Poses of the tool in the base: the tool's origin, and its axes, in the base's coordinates. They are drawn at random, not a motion.
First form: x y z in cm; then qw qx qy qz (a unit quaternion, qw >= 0).
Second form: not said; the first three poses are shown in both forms.
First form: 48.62, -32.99, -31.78, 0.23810, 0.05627, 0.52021, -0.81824
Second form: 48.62, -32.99, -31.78, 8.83, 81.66, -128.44
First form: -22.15, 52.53, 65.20, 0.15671, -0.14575, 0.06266, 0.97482
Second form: -22.15, 52.53, 65.20, -23.90, 10.28, 159.86
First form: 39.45, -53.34, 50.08, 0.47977, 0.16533, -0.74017, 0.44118
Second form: 39.45, -53.34, 50.08, 23.11, -103.48, 61.68
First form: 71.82, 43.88, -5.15, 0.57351, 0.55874, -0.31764, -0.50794
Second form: 71.82, 43.88, -5.15, 75.03, -42.66, -68.21
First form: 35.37, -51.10, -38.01, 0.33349, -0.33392, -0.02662, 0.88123
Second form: 35.37, -51.10, -38.01, -49.96, -3.98, 131.83
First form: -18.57, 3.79, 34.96, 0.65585, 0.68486, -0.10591, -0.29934
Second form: -18.57, 3.79, 34.96, 88.94, -13.75, -38.87
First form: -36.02, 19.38, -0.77, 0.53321, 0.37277, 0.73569, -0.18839
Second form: -36.02, 19.38, -0.77, 50.92, 100.49, -25.73
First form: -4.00, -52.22, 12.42, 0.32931, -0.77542, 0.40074, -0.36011
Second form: -4.00, -52.22, 12.42, -116.24, 60.07, -53.98
